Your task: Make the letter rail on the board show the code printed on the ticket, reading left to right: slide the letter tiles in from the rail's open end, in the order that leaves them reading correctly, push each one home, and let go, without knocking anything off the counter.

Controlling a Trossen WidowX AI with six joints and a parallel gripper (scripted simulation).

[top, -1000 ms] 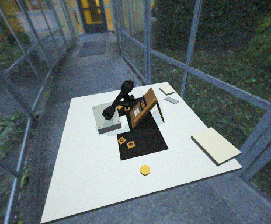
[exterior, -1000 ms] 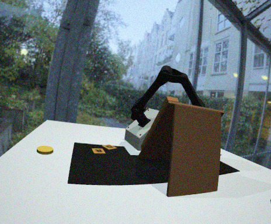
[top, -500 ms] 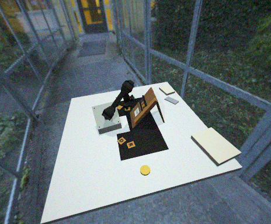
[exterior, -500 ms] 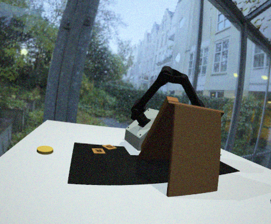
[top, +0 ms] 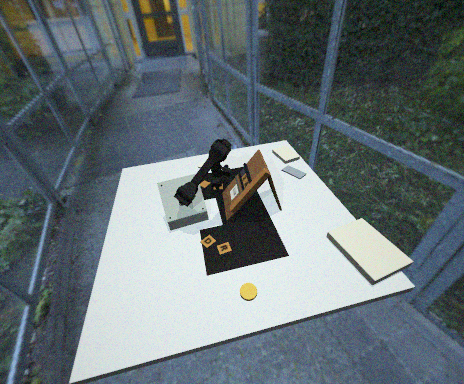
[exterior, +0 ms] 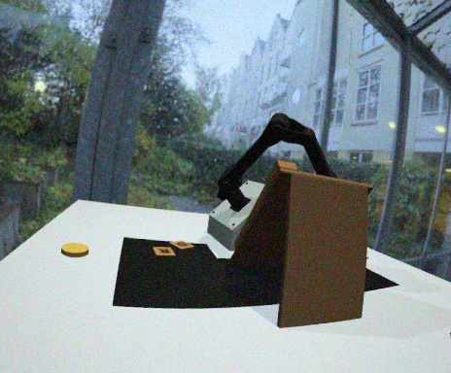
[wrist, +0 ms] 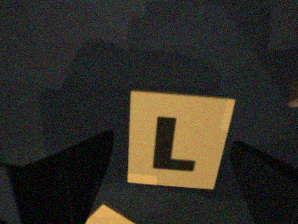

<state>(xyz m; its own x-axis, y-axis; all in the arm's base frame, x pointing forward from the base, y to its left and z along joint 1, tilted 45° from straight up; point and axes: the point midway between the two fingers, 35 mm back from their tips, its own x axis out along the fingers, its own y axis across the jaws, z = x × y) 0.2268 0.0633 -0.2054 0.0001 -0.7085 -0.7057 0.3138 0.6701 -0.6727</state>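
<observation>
Now: gripper tip right at the orange tile marked l. Also, from my gripper tip: black mat 21 cm to the right, 2 cm behind; white ticket 18 cm to the right, 8 cm above, 5 cm ahead; white chip 27 cm to the left, 2 cm behind.
</observation>
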